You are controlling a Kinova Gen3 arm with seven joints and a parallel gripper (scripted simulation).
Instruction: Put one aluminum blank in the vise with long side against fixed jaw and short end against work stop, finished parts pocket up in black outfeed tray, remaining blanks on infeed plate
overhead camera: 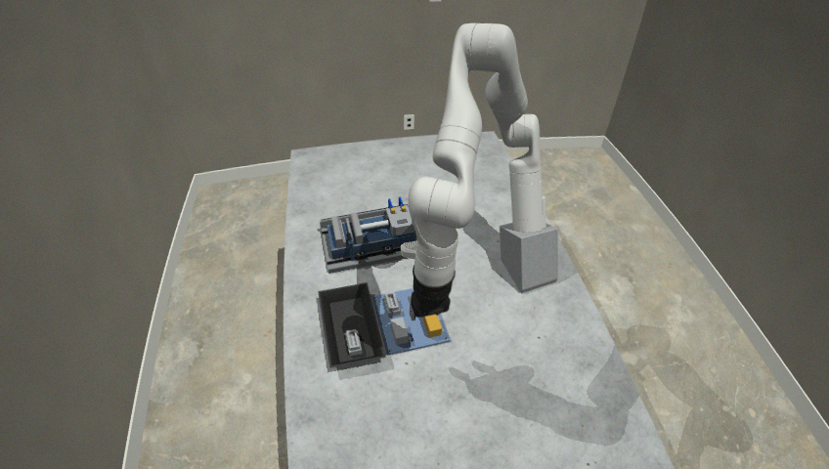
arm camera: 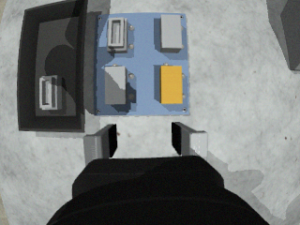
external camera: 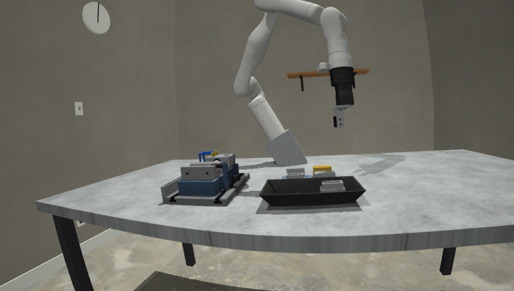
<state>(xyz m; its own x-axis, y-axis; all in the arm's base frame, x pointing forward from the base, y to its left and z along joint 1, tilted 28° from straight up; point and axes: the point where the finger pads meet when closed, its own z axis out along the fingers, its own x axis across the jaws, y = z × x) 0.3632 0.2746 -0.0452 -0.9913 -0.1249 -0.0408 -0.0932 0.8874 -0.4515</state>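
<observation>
My gripper is now 170 mm above the yellow brass blank, 60 mm to the left of it and 40 mm past it. Round my hand: vise: 400 mm to the right, 150 mm below, 90 mm ahead.
</observation>
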